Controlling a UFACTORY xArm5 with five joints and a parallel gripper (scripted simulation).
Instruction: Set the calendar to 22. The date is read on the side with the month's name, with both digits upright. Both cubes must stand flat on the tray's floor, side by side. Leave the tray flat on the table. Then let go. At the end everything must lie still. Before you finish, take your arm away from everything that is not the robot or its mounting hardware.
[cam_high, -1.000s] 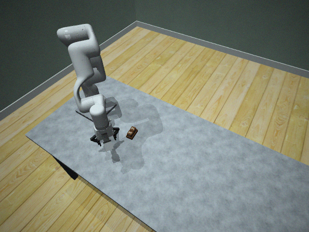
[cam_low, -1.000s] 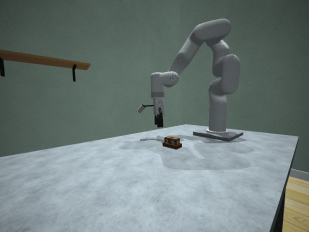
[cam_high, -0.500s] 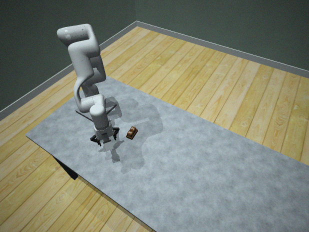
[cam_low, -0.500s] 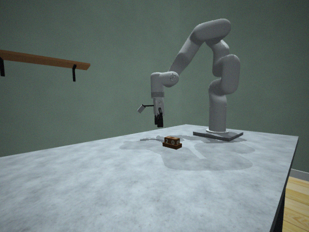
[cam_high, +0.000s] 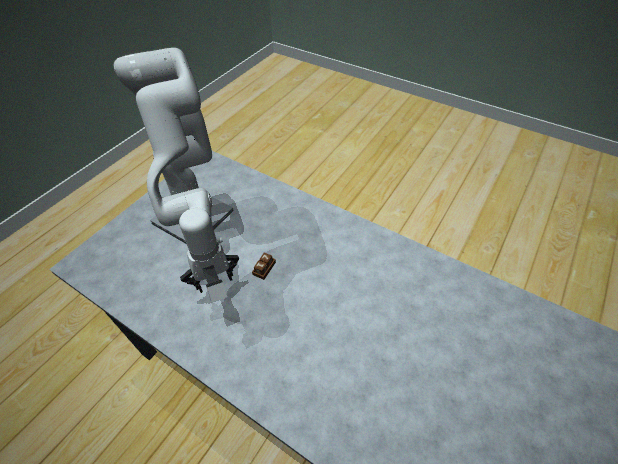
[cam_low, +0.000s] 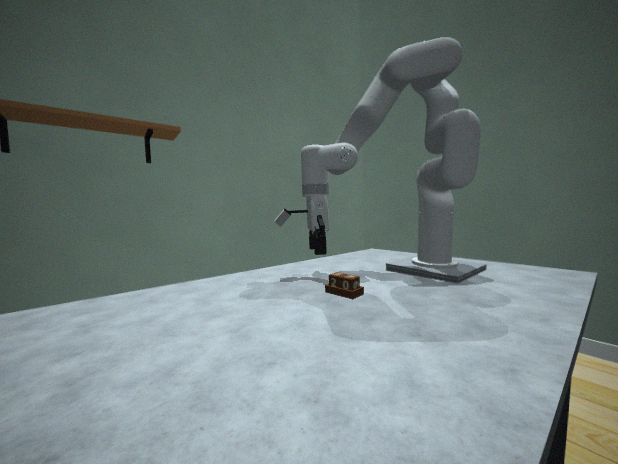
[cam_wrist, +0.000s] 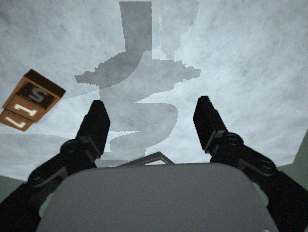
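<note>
Now: the date cube 8 cm ahead of my hand, 13 cm to the left of it and 6 cm below it. Round my hand: brown calendar tray (8 cm ahead, 14 cm to the left, 7 cm below).
</note>
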